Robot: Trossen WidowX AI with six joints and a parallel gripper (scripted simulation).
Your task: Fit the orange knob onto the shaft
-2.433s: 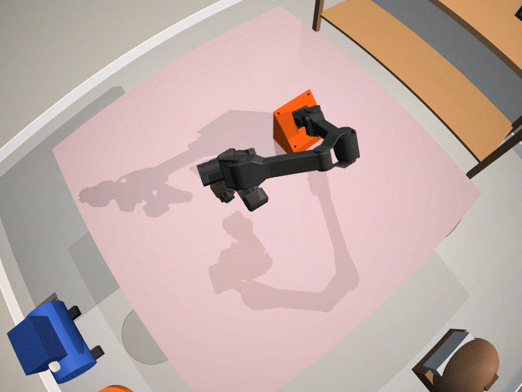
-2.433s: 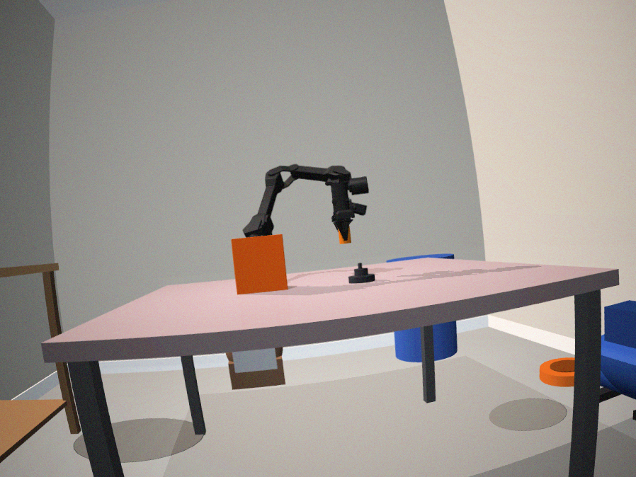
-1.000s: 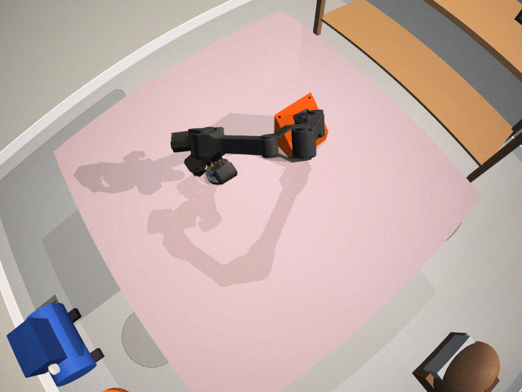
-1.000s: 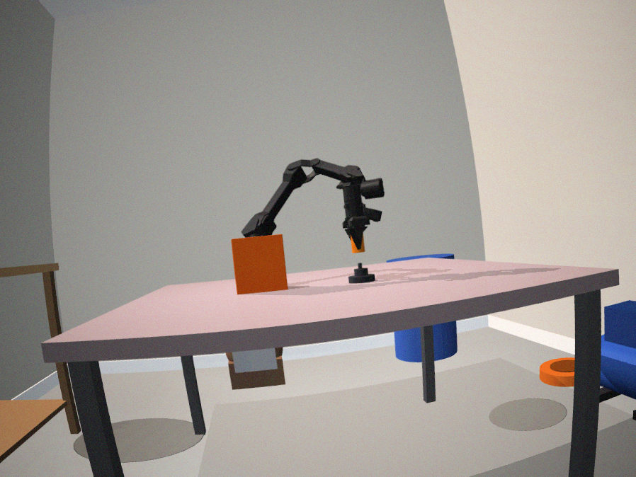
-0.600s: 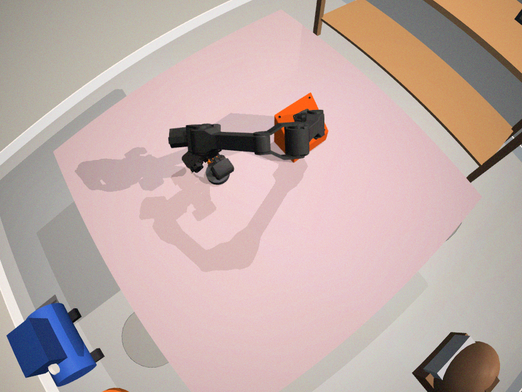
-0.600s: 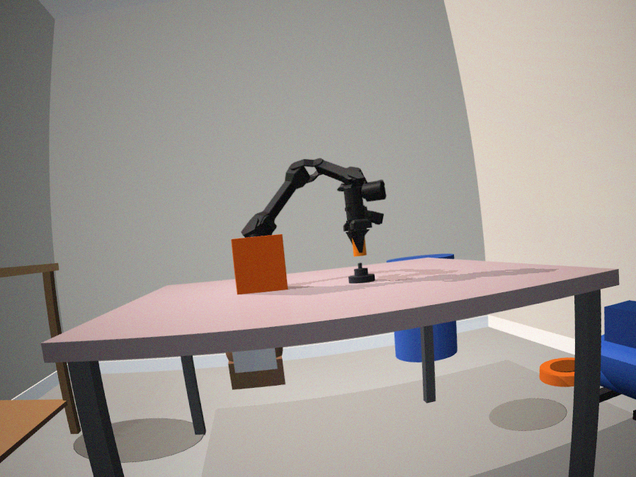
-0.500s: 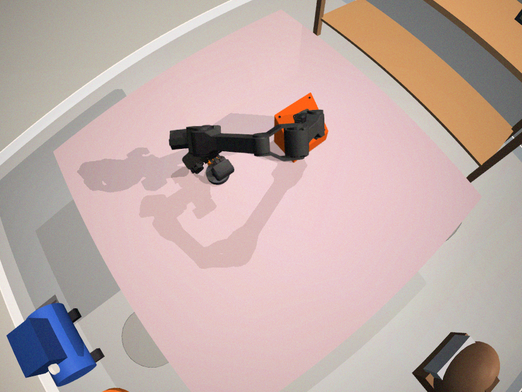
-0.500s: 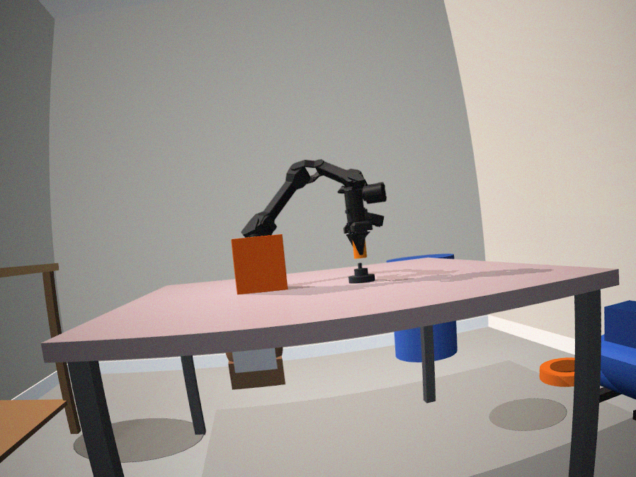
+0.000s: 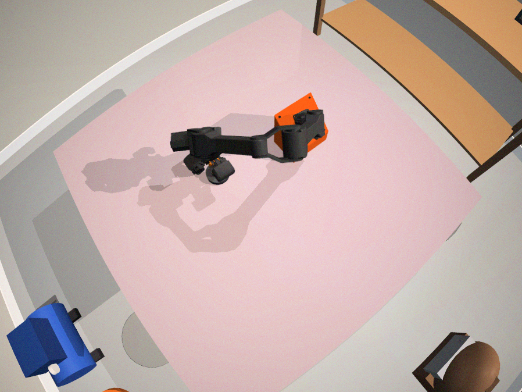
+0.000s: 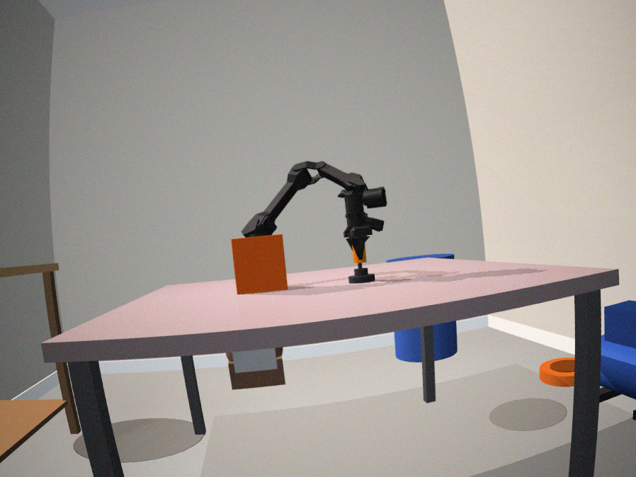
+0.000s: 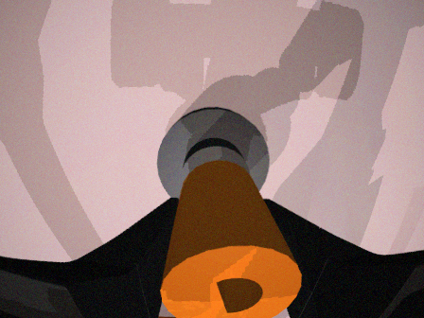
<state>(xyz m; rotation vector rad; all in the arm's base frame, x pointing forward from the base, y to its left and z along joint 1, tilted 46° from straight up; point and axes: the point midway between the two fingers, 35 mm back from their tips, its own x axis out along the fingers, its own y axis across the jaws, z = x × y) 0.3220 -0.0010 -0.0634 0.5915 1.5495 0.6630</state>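
Right now my gripper tip is 20 mm below the orange knob. Round my gripper tip: pedestal: 40 mm below.
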